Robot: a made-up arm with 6 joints. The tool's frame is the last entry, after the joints.
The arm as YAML. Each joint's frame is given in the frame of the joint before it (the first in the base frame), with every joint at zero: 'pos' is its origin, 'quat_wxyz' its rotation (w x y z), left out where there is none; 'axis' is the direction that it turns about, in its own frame. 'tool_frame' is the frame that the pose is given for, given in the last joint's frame.
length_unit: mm
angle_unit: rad
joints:
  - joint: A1
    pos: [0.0, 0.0, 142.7]
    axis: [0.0, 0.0, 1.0]
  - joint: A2
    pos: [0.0, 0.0, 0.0]
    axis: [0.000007, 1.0, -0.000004]
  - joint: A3
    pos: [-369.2, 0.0, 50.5]
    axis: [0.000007, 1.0, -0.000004]
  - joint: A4
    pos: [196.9, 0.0, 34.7]
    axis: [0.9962, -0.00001, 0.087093]
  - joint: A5
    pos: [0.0, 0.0, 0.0]
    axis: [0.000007, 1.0, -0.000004]
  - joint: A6
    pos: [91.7, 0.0, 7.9]
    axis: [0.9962, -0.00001, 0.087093]
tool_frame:
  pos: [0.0, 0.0, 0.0]
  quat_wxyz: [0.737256, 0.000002, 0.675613, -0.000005]
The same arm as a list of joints. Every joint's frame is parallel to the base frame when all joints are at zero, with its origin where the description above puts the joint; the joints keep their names.
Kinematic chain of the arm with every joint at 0, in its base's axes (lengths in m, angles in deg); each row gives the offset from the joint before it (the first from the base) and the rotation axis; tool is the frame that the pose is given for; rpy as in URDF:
A1: xyz 0 0 0.1427 axis +z
A2: xyz 0 0 0 axis +y
A3: xyz -0.3692 0 0.0505 axis +y
A4: xyz 0.1969 0 0.0347 axis 0.9962 0 0.0871
A5: xyz 0 0 0 axis +y
A6: xyz 0.0917 0 0.0079 axis 0.9962 0 0.0871
tool: xyz 0 0 0 rpy 0 85 0

